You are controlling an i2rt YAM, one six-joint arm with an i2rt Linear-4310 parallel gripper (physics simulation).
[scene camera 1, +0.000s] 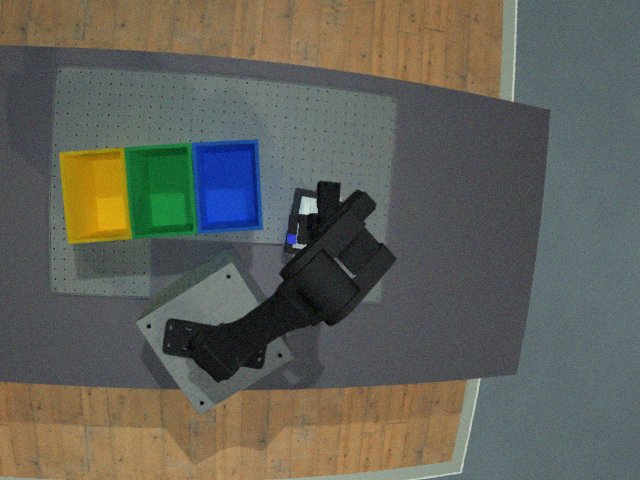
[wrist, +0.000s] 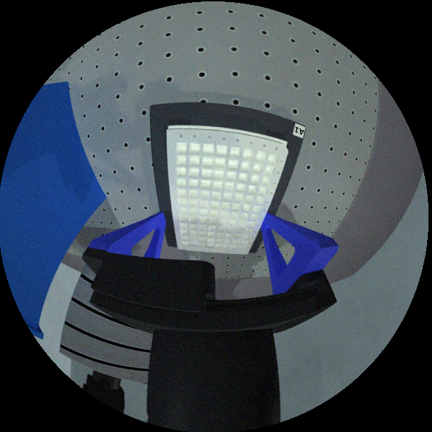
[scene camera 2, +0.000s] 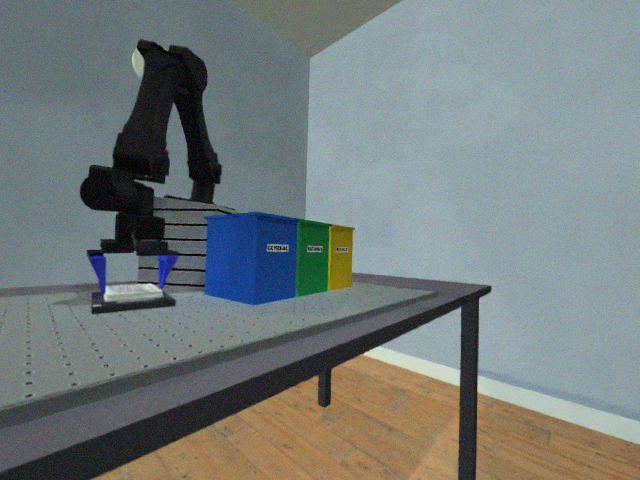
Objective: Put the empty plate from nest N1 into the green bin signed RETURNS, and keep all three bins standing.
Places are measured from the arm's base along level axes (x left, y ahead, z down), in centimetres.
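Where they show: gripper, fingertip midpoint: [scene camera 2: 133,291]; arm's base, link origin: [scene camera 1: 215,343] [scene camera 2: 200,206].
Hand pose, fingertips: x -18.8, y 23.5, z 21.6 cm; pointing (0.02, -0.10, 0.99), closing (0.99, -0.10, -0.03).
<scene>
Each offset is from my fingertips to the top centre of the thing. Level surfaces: height alone.
The white well plate {dx -0.5, dy +1.5, dz -0.8 cm} [scene camera 1: 308,205] [scene camera 2: 132,292] [wrist: 220,185] lies flat in the dark nest [scene camera 1: 291,219] [scene camera 2: 98,308] [wrist: 159,150]. A small tag on the nest's corner in the wrist view looks like "A1"; no N1 sign is readable. My gripper [scene camera 2: 132,290] [wrist: 212,216] is open, its blue fingertips on either side of the plate, close to its long edges. Whether they touch it I cannot tell. The arm hides part of the plate in the top view. The green bin {dx +34.4, dy +3.5, dz -16.1 cm} [scene camera 1: 164,193] [scene camera 2: 312,258] stands upright between the other two bins, its label blurred.
The blue bin {dx +21.6, dy +6.7, dz -16.1 cm} [scene camera 1: 227,188] [scene camera 2: 253,258] [wrist: 40,175] stands nearest the nest, and the yellow bin {dx +47.1, dy +0.2, dz -16.1 cm} [scene camera 1: 98,196] [scene camera 2: 341,258] stands at the far end of the row. Both are upright. The arm's grey base block [scene camera 1: 211,304] [scene camera 2: 180,232] stands beside the perforated board {dz +1.9 cm} [scene camera 1: 155,103] [scene camera 2: 217,330] [wrist: 215,62].
</scene>
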